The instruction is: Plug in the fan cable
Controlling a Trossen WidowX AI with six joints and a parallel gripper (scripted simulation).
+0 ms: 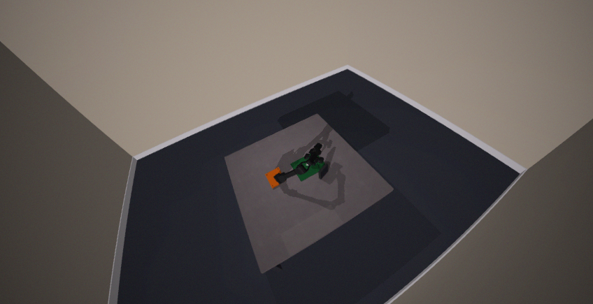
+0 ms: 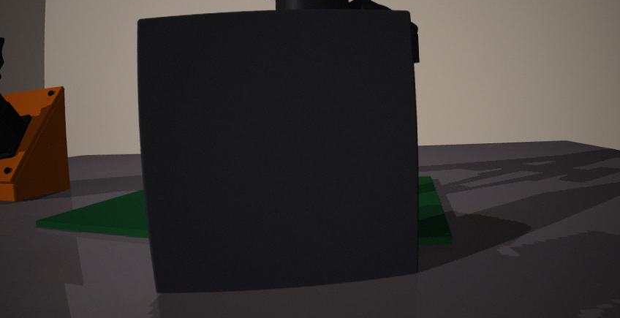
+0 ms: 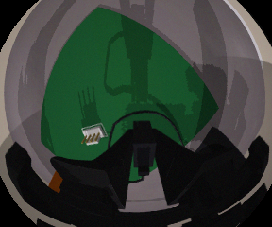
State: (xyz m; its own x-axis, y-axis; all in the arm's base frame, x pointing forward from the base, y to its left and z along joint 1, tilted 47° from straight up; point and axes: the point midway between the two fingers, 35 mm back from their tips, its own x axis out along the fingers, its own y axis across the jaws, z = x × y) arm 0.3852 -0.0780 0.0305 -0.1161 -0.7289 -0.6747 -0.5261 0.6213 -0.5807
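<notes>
The four-pin fan header is 50 mm behind my gripper tip, 50 mm to the left of it and 30 mm below it. Also, from my gripper tip: green board (50 mm behind, 40 mm to the left, 50 mm below); then dark fan plug (10 mm behind, 10 mm above); then black fan (10 mm behind, 130 mm to the right, 30 mm above).
</notes>
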